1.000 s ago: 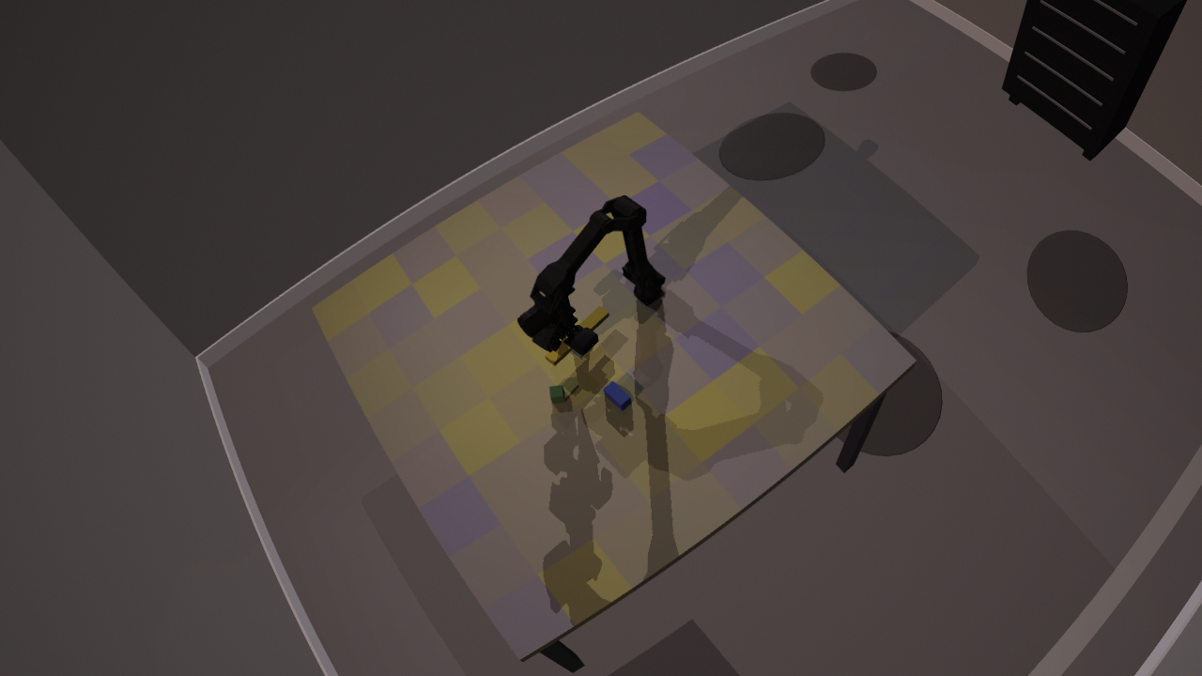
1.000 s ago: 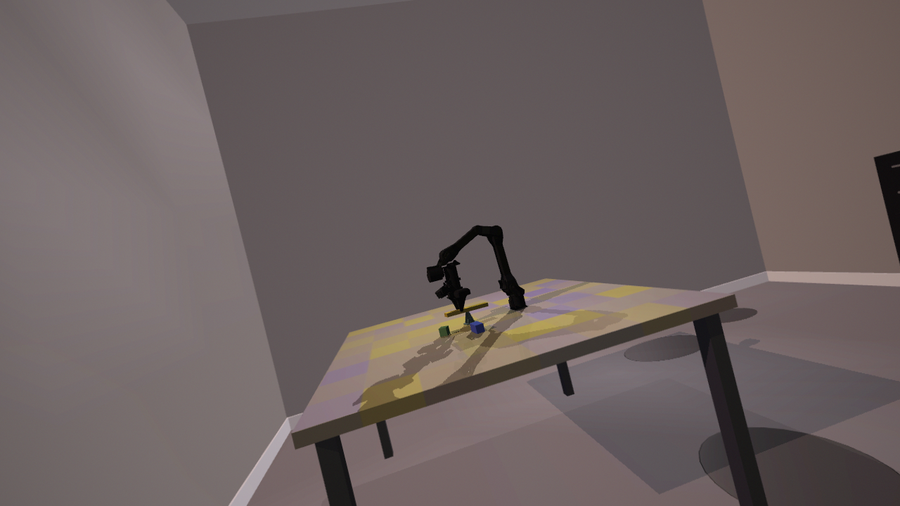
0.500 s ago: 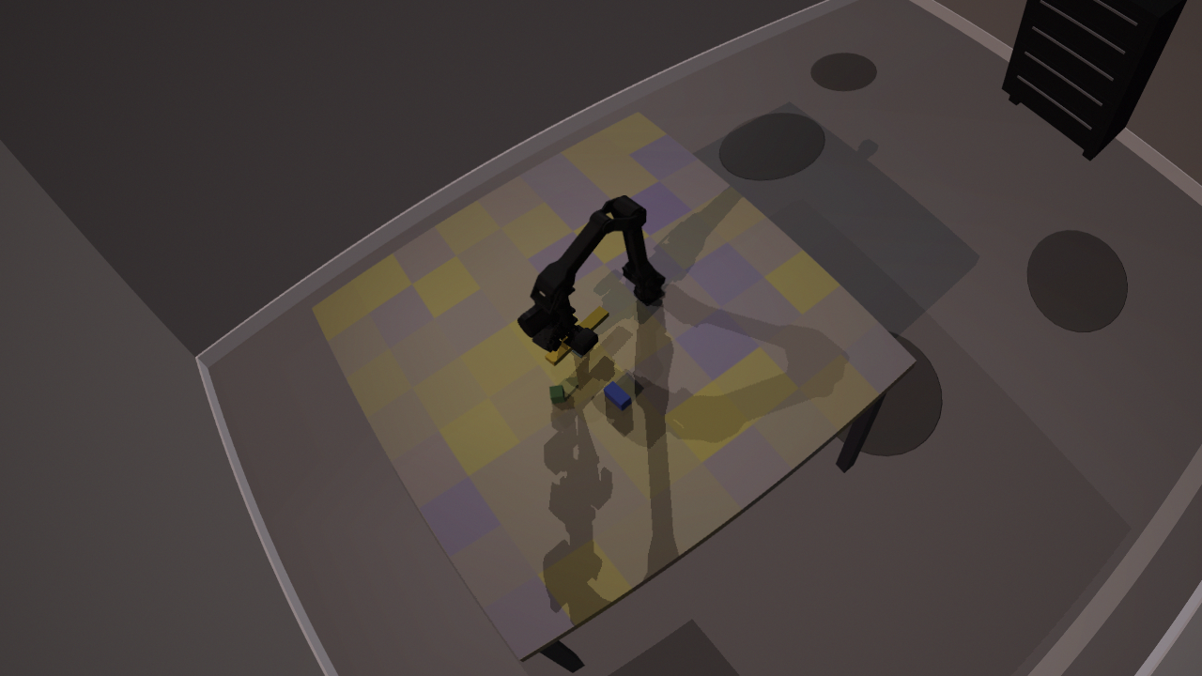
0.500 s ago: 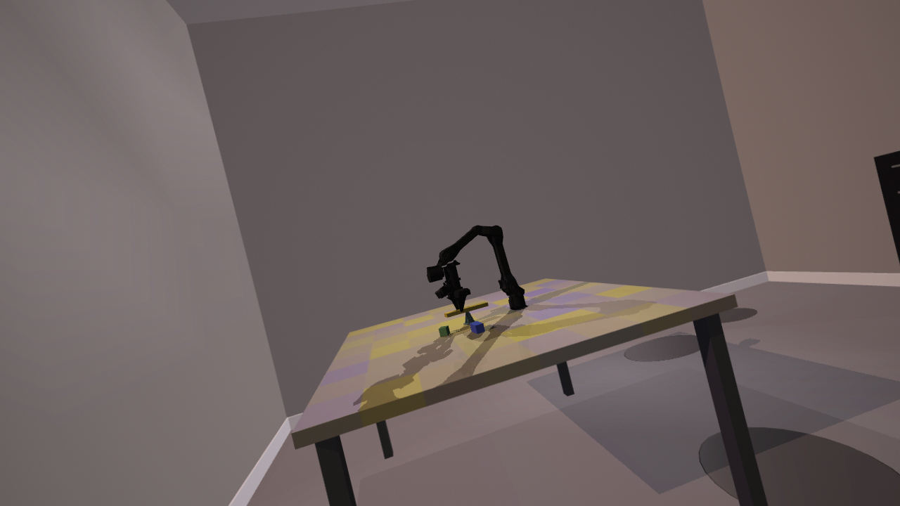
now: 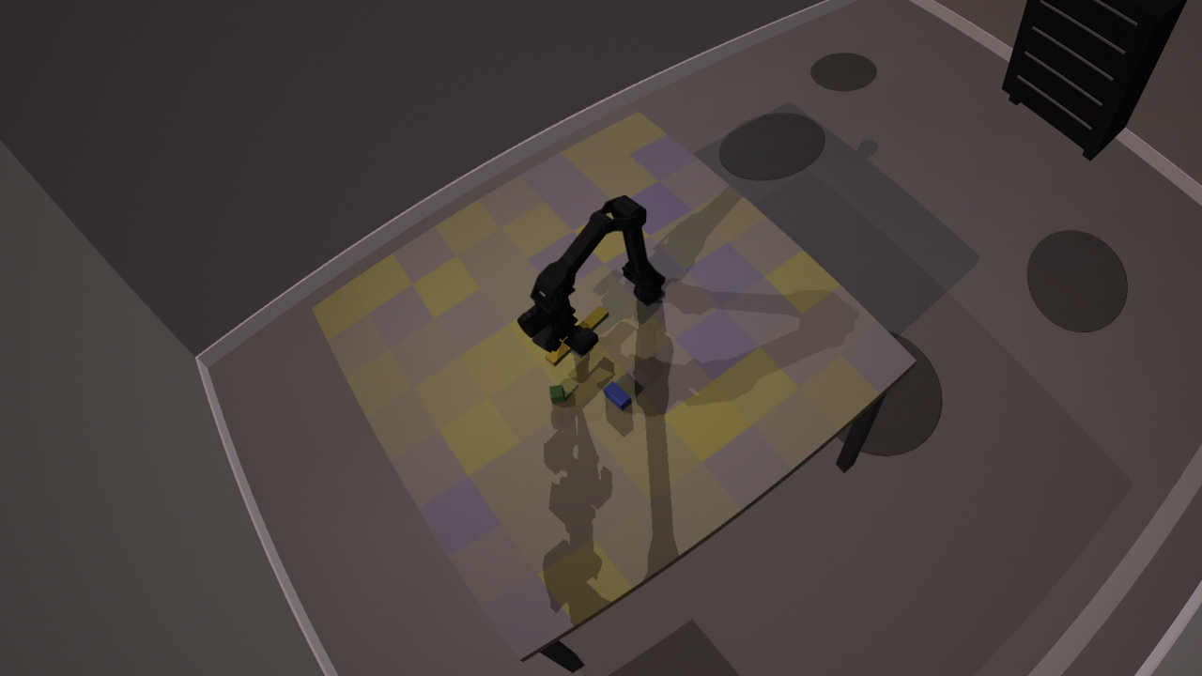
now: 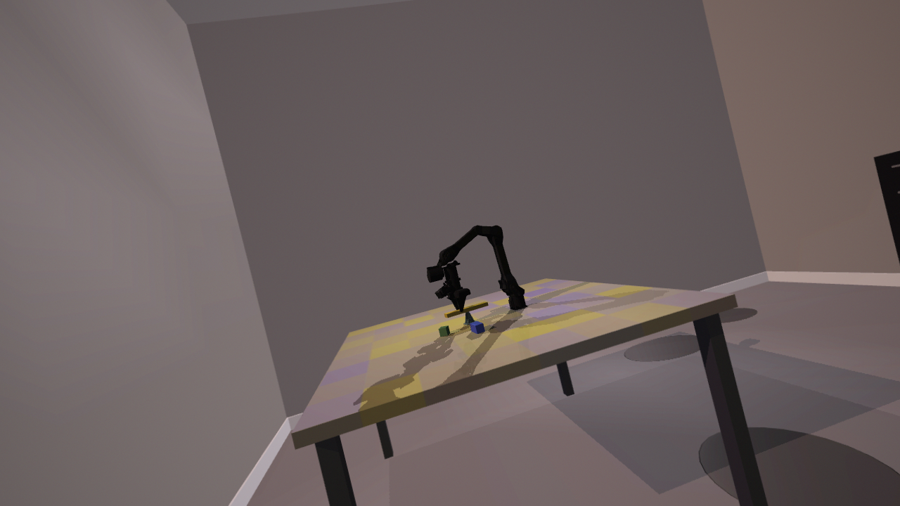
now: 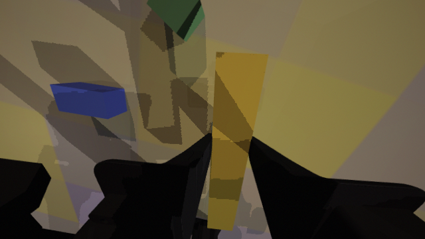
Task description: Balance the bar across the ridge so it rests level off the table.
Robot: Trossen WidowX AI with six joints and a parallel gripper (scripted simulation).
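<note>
Right now my gripper tip is 30 mm past the yellow bar and 10 mm to the left of it. From my gripper tip the other things lie so: blue block (180 mm to the left, 50 mm below, 20 mm behind); then green block (100 mm ahead, 80 mm to the left, 50 mm below).
</note>
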